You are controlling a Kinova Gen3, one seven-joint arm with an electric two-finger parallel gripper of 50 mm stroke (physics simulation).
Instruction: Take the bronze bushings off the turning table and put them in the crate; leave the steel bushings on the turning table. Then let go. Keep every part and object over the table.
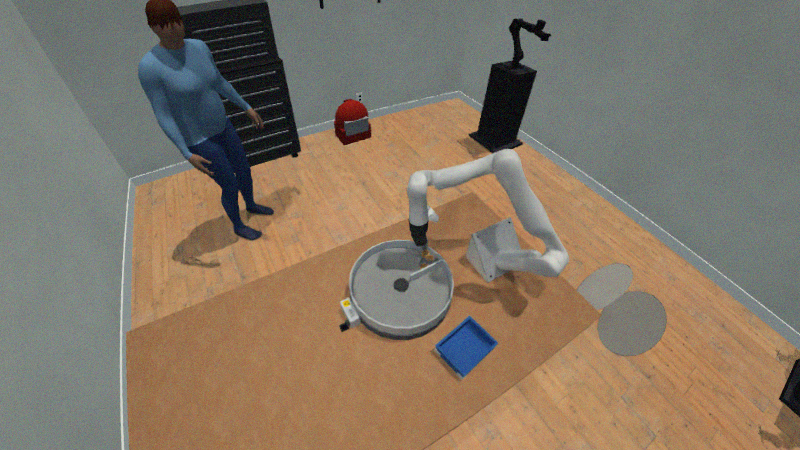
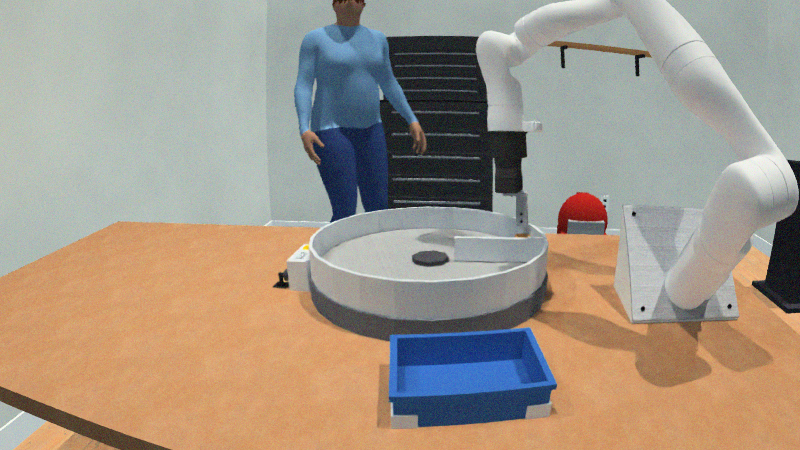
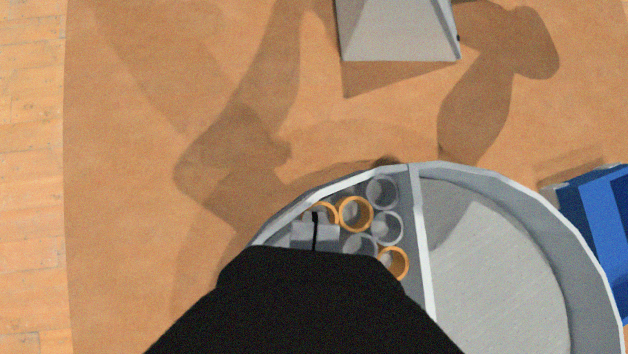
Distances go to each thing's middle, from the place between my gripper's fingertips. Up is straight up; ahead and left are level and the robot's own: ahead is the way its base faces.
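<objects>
There is the blue crate [image 2: 443,379], which I find 430 mm to the left of my hand. The crate is also 70 mm below my hand and 90 mm ahead of it.
</objects>
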